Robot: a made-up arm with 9 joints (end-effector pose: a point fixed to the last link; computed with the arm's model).
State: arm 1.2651 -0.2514 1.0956 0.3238 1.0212 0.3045 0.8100 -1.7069 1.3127
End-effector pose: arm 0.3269 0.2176 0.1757 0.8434 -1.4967 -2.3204
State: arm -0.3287 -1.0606 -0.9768 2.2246 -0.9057 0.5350 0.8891 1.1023 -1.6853
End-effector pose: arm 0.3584 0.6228 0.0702 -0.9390 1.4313 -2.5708
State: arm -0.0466 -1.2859 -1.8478 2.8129 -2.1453 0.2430 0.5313 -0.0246 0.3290
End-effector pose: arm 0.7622 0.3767 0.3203 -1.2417 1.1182 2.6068
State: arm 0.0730 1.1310 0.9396 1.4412 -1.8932 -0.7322 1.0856 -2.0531 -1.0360
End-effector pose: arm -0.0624 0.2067 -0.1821 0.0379 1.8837 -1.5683
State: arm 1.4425 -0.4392 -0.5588 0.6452 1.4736 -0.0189 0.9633 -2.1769 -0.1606
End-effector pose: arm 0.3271 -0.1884 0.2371 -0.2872 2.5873 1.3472
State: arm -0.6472 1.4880 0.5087 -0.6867 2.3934 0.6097 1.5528 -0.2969 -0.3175
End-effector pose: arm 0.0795 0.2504 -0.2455 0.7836 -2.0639 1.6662
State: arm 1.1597 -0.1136 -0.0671 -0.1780 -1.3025 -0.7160 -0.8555 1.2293 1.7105
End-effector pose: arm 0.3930 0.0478 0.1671 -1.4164 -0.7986 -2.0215
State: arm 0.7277 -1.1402 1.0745 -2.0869 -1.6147 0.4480 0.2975 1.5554 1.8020
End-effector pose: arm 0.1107 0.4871 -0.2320 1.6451 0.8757 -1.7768
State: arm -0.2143 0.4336 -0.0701 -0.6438 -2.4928 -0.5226 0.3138 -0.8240 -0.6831
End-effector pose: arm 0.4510 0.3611 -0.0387 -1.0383 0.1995 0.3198
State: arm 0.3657 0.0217 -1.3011 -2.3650 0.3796 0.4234 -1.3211 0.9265 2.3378
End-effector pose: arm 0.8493 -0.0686 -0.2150 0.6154 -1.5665 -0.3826
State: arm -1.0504 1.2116 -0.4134 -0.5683 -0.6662 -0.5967 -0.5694 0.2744 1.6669
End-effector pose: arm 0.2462 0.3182 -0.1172 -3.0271 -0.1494 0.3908
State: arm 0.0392 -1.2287 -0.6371 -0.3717 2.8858 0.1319 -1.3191 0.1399 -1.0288
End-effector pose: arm 0.4449 0.3699 0.5385 0.0373 -0.0409 1.4546
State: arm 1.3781 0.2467 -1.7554 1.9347 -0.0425 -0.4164 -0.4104 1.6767 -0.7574
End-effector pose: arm 0.1336 0.0074 -0.2347 -0.1156 2.7533 0.8226
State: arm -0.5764 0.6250 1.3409 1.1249 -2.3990 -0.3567 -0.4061 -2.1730 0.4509
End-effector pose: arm -0.1071 0.2041 -0.1901 -0.9585 0.0672 2.1256
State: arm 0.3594 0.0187 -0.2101 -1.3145 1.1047 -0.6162 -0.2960 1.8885 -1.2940
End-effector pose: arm 0.7609 0.4843 -0.0273 -0.8819 -0.3896 -1.3237
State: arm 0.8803 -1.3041 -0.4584 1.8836 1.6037 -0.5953 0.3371 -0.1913 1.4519
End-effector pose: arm 0.6571 0.1038 0.2731 -0.8932 -0.2426 1.1414
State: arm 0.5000 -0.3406 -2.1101 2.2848 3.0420 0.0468 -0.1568 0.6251 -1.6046
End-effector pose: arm 0.4351 -0.2670 -0.1945 -1.2196 -1.7685 -0.3029
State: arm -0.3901 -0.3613 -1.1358 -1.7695 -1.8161 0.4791 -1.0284 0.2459 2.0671
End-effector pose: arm 0.6327 0.4899 0.2274 -2.1571 0.3355 1.7033
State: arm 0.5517 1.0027 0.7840 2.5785 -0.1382 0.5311 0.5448 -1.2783 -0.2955
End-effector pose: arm 0.0054 0.4337 -0.1747 0.5935 0.8215 0.9912
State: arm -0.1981 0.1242 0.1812 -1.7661 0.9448 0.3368 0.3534 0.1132 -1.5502
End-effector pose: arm 0.1843 0.6505 -0.1580 0.0520 0.0072 -2.4861
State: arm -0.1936 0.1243 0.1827 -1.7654 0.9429 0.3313 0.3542 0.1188 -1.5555
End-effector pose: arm 0.1863 0.6503 -0.1578 0.0523 0.0006 -2.4817
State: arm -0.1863 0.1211 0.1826 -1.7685 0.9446 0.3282 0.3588 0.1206 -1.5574
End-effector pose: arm 0.1907 0.6506 -0.1577 0.0537 -0.0034 -2.4852
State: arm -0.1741 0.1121 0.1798 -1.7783 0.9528 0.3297 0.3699 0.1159 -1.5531
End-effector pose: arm 0.1997 0.6514 -0.1579 0.0576 -0.0025 -2.5027
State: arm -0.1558 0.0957 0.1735 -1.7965 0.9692 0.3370 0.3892 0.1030 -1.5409
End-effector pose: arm 0.2144 0.6528 -0.1582 0.0650 0.0056 -2.5374
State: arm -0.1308 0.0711 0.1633 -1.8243 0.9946 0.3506 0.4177 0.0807 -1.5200
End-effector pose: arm 0.2355 0.6544 -0.1586 0.0773 0.0226 -2.5903
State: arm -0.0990 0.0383 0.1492 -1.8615 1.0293 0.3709 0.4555 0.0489 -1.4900
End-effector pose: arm 0.2636 0.6555 -0.1583 0.0964 0.0526 -2.6599
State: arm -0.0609 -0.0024 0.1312 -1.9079 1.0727 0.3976 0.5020 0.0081 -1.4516
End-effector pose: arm 0.2984 0.6552 -0.1570 0.1251 0.0983 -2.7419
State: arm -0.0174 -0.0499 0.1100 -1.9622 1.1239 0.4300 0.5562 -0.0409 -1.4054
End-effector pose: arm 0.3392 0.6525 -0.1538 0.1647 0.1628 -2.8298
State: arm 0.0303 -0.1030 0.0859 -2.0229 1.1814 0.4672 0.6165 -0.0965 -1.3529
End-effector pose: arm 0.3847 0.6466 -0.1480 0.2169 0.2470 -2.9156
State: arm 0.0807 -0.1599 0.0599 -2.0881 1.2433 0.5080 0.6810 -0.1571 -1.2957
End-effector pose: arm 0.4330 0.6365 -0.1392 0.2806 0.3490 -2.9911
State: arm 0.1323 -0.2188 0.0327 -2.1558 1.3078 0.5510 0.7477 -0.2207 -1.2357
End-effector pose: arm 0.4821 0.6223 -0.1271 0.3533 0.4635 -3.0499
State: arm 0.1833 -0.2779 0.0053 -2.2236 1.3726 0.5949 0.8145 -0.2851 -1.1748
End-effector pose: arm 0.5295 0.6042 -0.1120 -0.4217 -0.5729 3.0291
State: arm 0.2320 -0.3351 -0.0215 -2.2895 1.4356 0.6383 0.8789 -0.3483 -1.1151
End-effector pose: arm 0.5731 0.5834 -0.0946 -0.4794 -0.6660 2.9481
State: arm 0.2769 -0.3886 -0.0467 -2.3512 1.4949 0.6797 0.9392 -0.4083 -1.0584
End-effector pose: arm 0.6113 0.5612 -0.0759 -0.5312 -0.7507 2.8803
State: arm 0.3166 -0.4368 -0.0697 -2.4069 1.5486 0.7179 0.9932 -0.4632 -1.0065
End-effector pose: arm 0.6433 0.5394 -0.0572 -0.5753 -0.8245 2.8259
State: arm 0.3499 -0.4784 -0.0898 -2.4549 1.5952 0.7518 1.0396 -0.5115 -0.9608
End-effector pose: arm 0.6687 0.5197 -0.0397 -0.6106 -0.8868 2.7843
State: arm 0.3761 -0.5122 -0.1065 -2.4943 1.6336 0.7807 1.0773 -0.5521 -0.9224
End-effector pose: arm 0.6878 0.5030 -0.0246 -0.6367 -0.9376 2.7539
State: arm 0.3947 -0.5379 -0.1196 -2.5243 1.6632 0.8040 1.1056 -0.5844 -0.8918
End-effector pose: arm 0.7010 0.4906 -0.0126 -0.6548 -0.9779 2.7330
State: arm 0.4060 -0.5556 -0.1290 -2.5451 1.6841 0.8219 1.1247 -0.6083 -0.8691
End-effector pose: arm 0.7092 0.4826 -0.0041 -0.6661 -1.0091 2.7202
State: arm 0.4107 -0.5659 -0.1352 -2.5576 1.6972 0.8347 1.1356 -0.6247 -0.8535
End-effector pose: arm 0.7134 0.4786 0.0010 -0.6719 -1.0328 2.7134
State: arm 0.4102 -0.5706 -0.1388 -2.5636 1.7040 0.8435 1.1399 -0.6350 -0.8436
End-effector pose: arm 0.7144 0.4780 0.0034 -0.6741 -1.0508 2.7111
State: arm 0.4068 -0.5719 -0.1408 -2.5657 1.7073 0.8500 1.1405 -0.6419 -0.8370
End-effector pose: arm 0.7138 0.4792 0.0042 -0.6740 -1.0658 2.7112
